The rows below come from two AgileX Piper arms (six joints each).
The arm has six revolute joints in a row. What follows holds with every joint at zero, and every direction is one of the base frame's.
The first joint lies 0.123 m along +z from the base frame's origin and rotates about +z.
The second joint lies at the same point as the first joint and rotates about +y.
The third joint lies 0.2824 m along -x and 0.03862 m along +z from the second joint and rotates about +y.
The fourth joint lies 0.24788 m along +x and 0.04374 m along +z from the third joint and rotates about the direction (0.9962, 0, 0.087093).
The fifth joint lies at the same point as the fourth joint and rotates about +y.
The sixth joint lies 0.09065 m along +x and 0.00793 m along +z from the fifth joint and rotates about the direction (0.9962, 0, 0.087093).
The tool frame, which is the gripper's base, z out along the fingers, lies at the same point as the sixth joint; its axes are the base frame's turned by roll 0, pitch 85 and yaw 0 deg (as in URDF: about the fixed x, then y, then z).
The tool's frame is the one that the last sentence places.
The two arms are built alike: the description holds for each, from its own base.
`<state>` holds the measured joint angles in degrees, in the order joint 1, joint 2, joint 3, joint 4, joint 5, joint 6, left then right.
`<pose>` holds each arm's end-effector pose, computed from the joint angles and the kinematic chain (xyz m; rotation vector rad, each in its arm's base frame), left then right.
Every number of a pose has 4 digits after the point. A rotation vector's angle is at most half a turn.
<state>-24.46 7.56 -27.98 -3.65 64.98 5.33 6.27 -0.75 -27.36 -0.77 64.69 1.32</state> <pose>0.0090 -0.0099 0.2681 0.5843 2.1956 -0.2567 -0.0072 -0.0019 0.2656 -0.0905 2.1206 0.0623</pose>
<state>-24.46 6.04 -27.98 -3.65 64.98 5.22 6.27 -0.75 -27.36 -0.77 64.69 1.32</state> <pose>0.0055 -0.0083 0.2684 0.5764 2.1703 -0.2613 -0.0072 -0.0019 0.2656 -0.0905 2.1206 0.0623</pose>
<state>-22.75 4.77 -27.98 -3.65 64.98 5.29 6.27 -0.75 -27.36 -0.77 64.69 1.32</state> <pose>0.0027 -0.0068 0.2685 0.5404 2.1550 -0.2472 -0.0072 -0.0019 0.2656 -0.0905 2.1206 0.0623</pose>
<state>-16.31 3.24 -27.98 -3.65 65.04 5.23 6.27 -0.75 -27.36 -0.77 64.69 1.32</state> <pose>-0.0003 -0.0054 0.2685 0.4127 2.1519 -0.1876 -0.0072 -0.0019 0.2656 -0.0905 2.1206 0.0623</pose>
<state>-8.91 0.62 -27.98 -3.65 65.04 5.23 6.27 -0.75 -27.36 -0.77 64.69 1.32</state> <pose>-0.0062 -0.0043 0.2684 0.2686 2.1246 -0.1151 -0.0072 -0.0019 0.2656 -0.0905 2.1206 0.0623</pose>
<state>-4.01 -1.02 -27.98 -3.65 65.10 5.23 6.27 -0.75 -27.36 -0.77 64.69 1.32</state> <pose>-0.0100 -0.0046 0.2682 0.1763 2.1051 -0.0644 -0.0072 -0.0019 0.2656 -0.0905 2.1206 0.0623</pose>
